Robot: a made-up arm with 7 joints. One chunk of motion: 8 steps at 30 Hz.
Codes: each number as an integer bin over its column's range. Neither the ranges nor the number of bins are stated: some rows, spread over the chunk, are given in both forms.
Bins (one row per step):
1: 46 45 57 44 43 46 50
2: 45 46 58 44 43 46 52
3: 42 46 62 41 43 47 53
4: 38 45 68 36 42 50 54
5: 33 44 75 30 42 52 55
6: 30 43 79 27 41 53 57
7: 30 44 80 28 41 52 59
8: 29 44 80 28 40 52 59
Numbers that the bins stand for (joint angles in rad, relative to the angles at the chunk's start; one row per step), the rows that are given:
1: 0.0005 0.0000 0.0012 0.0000 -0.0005 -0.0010 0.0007
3: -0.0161 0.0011 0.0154 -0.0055 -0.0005 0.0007 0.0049
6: -0.0658 -0.0022 0.0634 -0.0309 -0.0037 0.0110 0.0106
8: -0.0699 -0.0011 0.0663 -0.0291 -0.0054 0.0093 0.0134
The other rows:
2: -0.0036 0.0011 0.0040 0.0000 -0.0005 -0.0010 0.0035
4: -0.0326 0.0000 0.0323 -0.0145 -0.0021 0.0059 0.0064
5: -0.0533 -0.0011 0.0521 -0.0255 -0.0021 0.0093 0.0078
7: -0.0658 -0.0011 0.0663 -0.0291 -0.0037 0.0093 0.0134

